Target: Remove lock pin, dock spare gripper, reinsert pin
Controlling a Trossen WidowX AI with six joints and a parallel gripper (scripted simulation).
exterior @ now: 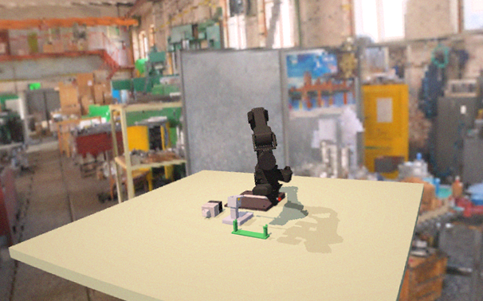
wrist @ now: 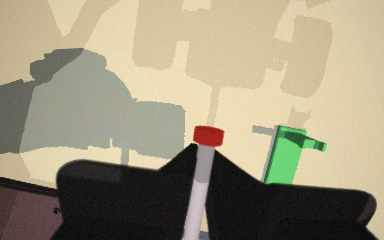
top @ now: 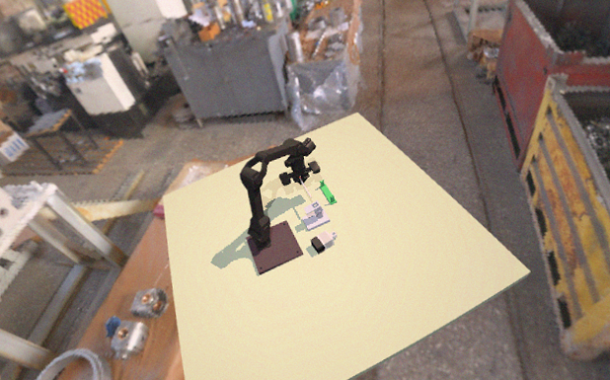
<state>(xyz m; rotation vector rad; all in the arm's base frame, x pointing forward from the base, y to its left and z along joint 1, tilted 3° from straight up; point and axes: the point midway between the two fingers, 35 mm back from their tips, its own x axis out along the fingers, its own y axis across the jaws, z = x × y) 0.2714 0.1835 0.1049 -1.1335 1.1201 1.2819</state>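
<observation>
The green cradle lies 100 mm ahead of my gripper tip, 60 mm below it and 50 mm to the right of it. From my gripper tip the other things lie so: spare gripper 310 mm to the right, 60 mm below, 20 mm behind; then mount 170 mm to the right, 30 mm below.
</observation>
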